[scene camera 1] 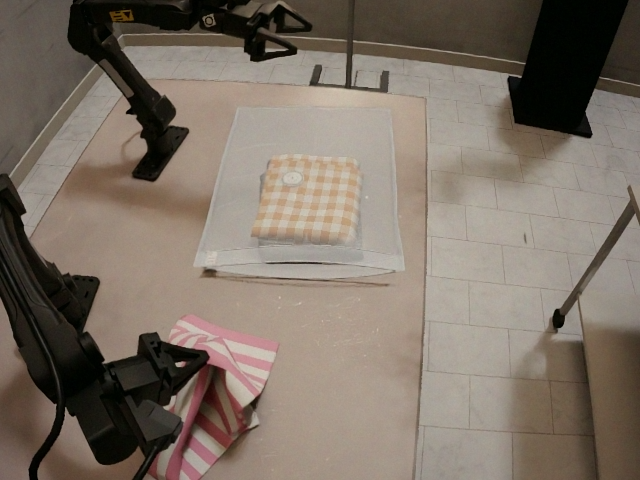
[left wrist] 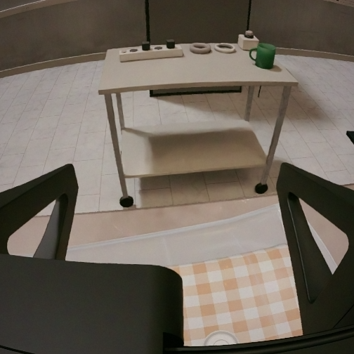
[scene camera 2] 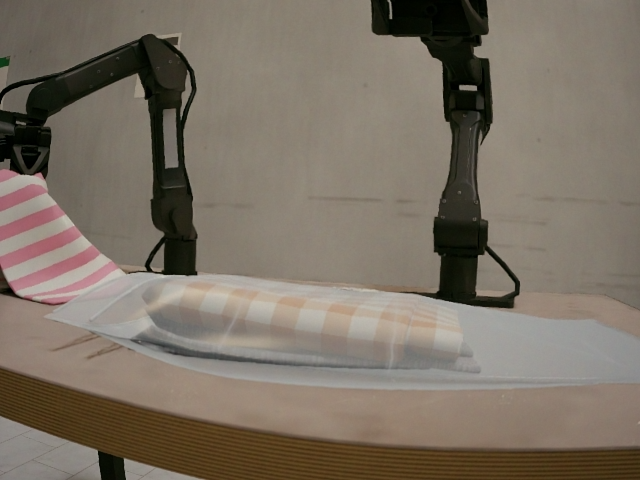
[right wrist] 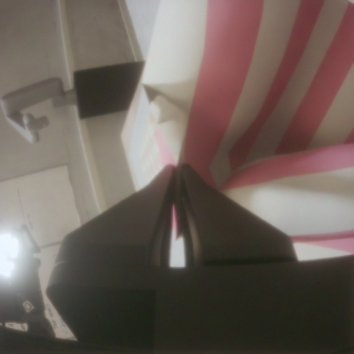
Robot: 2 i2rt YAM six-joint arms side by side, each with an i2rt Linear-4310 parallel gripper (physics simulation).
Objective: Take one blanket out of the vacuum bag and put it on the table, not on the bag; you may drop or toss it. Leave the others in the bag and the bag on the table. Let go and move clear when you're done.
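The pink-and-white striped blanket (scene camera 1: 253,356) (scene camera 2: 41,237) (right wrist: 235,75) is outside the bag. It hangs in folds from my right gripper (scene camera 1: 205,356) (scene camera 2: 31,170) (right wrist: 178,167), which is shut on its upper part. In scene camera 2 its lower edge reaches down to table level beside the bag mouth; whether it rests there is hard to tell. The clear vacuum bag (scene camera 1: 310,129) (scene camera 2: 542,351) lies flat on the table (scene camera 1: 351,413) (scene camera 2: 361,423). An orange-and-white checked blanket (scene camera 1: 310,206) (scene camera 2: 310,320) (left wrist: 240,295) is inside, over a greyish layer. My left gripper (scene camera 1: 302,38) (left wrist: 176,174) is open and empty, high beyond the bag.
A wheeled cart (left wrist: 200,80) with a green mug (left wrist: 265,56) and rings stands past the table edge. A black pillar (scene camera 1: 568,62) and a thin stand (scene camera 1: 349,51) are on the floor beyond the table. The bag's mouth faces the striped blanket.
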